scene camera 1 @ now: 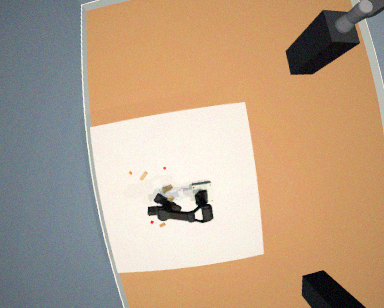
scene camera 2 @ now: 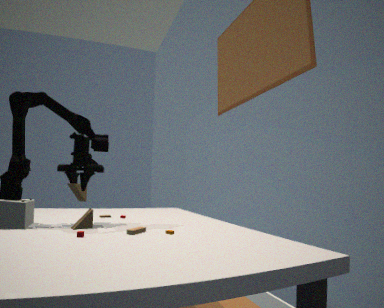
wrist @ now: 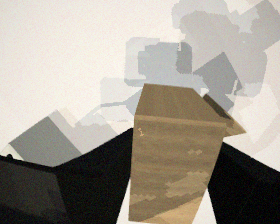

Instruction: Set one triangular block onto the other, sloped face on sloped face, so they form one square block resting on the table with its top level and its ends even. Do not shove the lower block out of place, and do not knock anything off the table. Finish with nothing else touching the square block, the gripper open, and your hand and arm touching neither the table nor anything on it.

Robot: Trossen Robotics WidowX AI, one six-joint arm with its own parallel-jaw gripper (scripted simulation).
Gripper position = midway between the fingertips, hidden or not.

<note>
I see my gripper [scene camera 2: 78,190].
My gripper shows as well in the wrist view [wrist: 169,137].
</note>
